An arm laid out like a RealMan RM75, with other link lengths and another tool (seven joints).
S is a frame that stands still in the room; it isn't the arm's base.
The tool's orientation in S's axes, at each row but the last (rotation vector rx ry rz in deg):
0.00, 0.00, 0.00
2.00, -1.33, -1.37
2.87, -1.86, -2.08
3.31, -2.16, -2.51
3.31, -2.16, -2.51
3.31, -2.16, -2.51
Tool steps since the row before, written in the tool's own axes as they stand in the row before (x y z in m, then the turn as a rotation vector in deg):
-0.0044, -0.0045, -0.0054, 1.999, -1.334, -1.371
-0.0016, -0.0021, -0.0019, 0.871, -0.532, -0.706
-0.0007, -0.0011, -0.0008, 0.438, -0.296, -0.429
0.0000, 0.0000, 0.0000, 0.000, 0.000, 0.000
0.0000, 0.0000, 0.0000, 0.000, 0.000, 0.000
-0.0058, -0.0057, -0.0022, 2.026, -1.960, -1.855
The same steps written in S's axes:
-0.0044, -0.0045, -0.0054, 1.999, -1.334, -1.371
-0.0016, -0.0020, -0.0020, 0.875, -0.528, -0.704
-0.0007, -0.0010, -0.0009, 0.441, -0.290, -0.429
0.0000, 0.0000, 0.0000, 0.000, 0.000, 0.000
0.0000, 0.0000, 0.0000, 0.000, 0.000, 0.000
-0.0059, -0.0053, -0.0027, 2.011, -1.940, -1.892

